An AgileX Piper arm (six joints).
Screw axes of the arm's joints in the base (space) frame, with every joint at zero. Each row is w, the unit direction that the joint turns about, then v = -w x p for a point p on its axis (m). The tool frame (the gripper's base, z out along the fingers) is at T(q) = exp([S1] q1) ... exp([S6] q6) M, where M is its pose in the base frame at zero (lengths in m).
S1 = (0, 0, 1, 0, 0, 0)
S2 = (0, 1, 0, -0.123, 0, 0)
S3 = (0, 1, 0, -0.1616, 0, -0.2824)
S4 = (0.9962, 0, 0.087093, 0, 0.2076, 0)
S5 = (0, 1, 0, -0.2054, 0, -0.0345)
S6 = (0.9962, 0, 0.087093, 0, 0.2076, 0)
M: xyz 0.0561 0 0.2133 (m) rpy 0 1.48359 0 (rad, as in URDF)
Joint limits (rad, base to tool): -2.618..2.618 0..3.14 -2.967..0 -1.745..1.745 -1.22..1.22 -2.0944..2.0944
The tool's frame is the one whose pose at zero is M.
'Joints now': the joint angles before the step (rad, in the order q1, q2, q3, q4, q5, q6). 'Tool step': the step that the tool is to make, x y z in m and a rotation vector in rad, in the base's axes. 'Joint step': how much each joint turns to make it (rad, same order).
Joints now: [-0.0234, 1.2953, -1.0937, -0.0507, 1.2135, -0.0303]
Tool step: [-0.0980, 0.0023, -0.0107, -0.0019, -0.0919, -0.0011]
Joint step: [0.0001, -0.3949, 0.2999, -0.0001, 0.0032, 0.0011]
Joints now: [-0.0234, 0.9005, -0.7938, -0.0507, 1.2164, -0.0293]
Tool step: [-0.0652, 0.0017, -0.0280, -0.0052, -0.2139, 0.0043]
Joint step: [0.0010, -0.3677, 0.2382, -0.0006, -0.0846, 0.0011]
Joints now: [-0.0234, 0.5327, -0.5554, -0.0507, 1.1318, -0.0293]
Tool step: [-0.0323, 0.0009, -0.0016, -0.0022, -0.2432, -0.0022]
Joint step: [-0.0008, -0.2460, 0.0612, 0.0007, -0.0583, 0.0057]
